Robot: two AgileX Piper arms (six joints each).
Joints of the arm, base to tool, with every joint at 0 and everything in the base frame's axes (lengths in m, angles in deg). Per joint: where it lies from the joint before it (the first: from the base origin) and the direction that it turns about. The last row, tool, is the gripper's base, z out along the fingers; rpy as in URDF.
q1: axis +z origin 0 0 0.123
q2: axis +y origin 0 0 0
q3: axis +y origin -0.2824 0 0.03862
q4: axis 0.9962 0 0.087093 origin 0.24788 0 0.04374
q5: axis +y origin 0 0 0
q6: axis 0.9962 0 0.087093 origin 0.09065 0 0.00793
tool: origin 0 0 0 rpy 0 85 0
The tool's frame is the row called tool.
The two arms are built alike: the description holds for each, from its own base.
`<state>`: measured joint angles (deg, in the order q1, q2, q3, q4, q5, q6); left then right.
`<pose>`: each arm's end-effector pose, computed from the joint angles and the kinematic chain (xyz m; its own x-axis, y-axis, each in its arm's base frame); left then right.
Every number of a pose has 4 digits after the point.
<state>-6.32 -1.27 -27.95 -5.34 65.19 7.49 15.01 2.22 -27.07 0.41 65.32 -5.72</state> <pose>-0.0112 -0.0065 0.2680 -0.4913 0.1460 -0.8587 0.2276 0.9731 0.0353 -0.0002 0.0006 0.2636 -0.5323 -0.2428 -0.8110 -0.3171 0.9454 -0.0750</pose>
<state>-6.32 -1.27 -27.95 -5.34 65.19 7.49 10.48 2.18 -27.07 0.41 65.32 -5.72</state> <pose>-0.0112 -0.0065 0.2680 -0.4913 0.1460 -0.8587 0.2276 0.9731 0.0353 -0.0002 0.0006 0.2636 -0.5493 -0.1999 -0.8114 -0.2413 0.9675 -0.0750</pose>
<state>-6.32 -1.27 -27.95 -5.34 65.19 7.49 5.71 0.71 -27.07 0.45 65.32 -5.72</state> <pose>-0.0112 -0.0065 0.2680 -0.4913 0.1460 -0.8587 0.2276 0.9731 0.0353 -0.0038 0.0003 0.2635 -0.5431 -0.1512 -0.8260 -0.1585 0.9844 -0.0760</pose>
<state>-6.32 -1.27 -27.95 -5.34 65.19 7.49 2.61 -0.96 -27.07 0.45 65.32 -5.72</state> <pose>-0.0112 -0.0065 0.2680 -0.4913 0.1460 -0.8587 0.2276 0.9731 0.0353 -0.0079 0.0003 0.2634 -0.5262 -0.1205 -0.8418 -0.1028 0.9917 -0.0777</pose>
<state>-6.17 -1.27 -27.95 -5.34 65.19 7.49 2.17 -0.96 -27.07 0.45 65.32 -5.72</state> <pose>-0.0111 -0.0065 0.2680 -0.4917 0.1447 -0.8587 0.2251 0.9737 0.0353 -0.0079 0.0004 0.2634 -0.5271 -0.1164 -0.8418 -0.0952 0.9924 -0.0777</pose>
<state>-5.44 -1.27 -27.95 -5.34 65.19 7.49 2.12 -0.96 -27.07 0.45 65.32 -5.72</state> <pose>-0.0111 -0.0067 0.2680 -0.4935 0.1385 -0.8587 0.2126 0.9765 0.0353 -0.0079 0.0004 0.2634 -0.5272 -0.1160 -0.8418 -0.0943 0.9925 -0.0777</pose>
